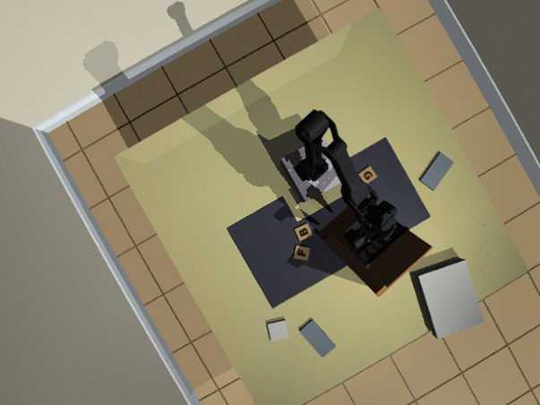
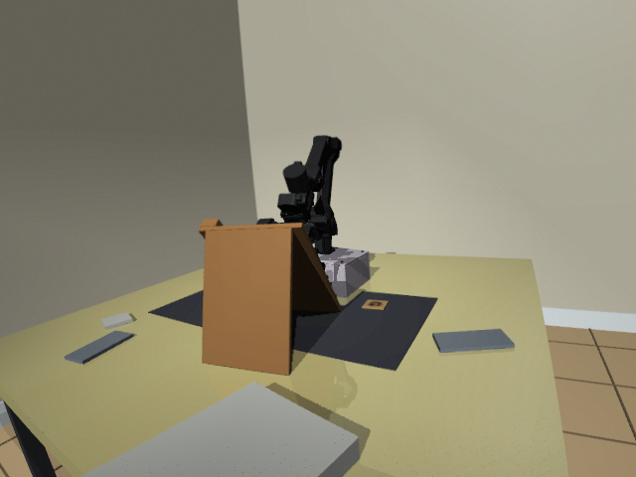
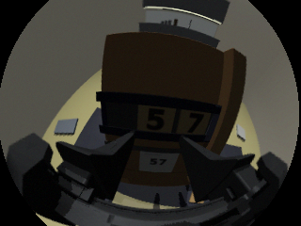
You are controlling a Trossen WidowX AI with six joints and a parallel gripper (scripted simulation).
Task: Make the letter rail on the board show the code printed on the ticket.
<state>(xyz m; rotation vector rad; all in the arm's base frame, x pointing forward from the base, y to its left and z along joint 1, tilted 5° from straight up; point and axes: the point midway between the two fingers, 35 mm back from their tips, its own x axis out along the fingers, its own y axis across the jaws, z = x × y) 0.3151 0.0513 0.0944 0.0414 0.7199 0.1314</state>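
Now: the white ticket 80 mm below my gripper tip, 30 mm behind it and 20 mm to the right of it. Also, from my gripper tip: dark mat (180 mm below, 140 mm behind, 70 mm to the right); then small white block (520 mm to the right, 180 mm below, 140 mm ahead); then large grey box (440 mm ahead, 160 mm below, 140 mm to the left).
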